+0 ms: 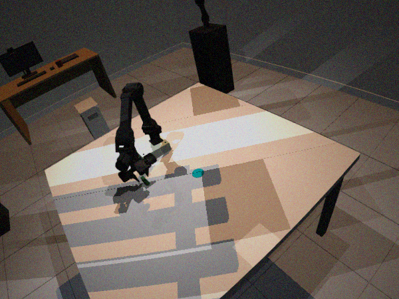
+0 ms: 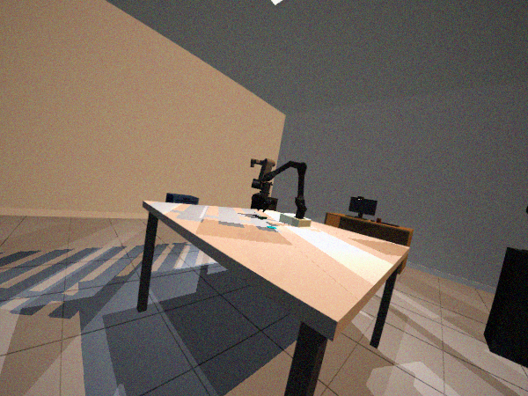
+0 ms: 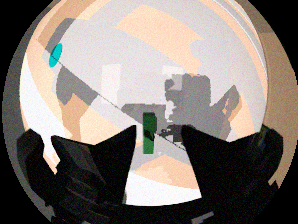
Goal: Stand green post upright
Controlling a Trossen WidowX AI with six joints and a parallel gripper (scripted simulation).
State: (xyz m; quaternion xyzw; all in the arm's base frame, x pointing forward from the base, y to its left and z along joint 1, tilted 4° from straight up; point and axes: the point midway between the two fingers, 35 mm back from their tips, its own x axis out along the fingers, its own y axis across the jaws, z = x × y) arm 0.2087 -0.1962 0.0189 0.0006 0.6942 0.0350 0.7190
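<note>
Right now my gripper tip is 30 mm past the green post, 10 mm to the right of it and 40 mm above it. Round my gripper tip: cyan circle 120 mm ahead, 230 mm to the left, 50 mm below.
</note>
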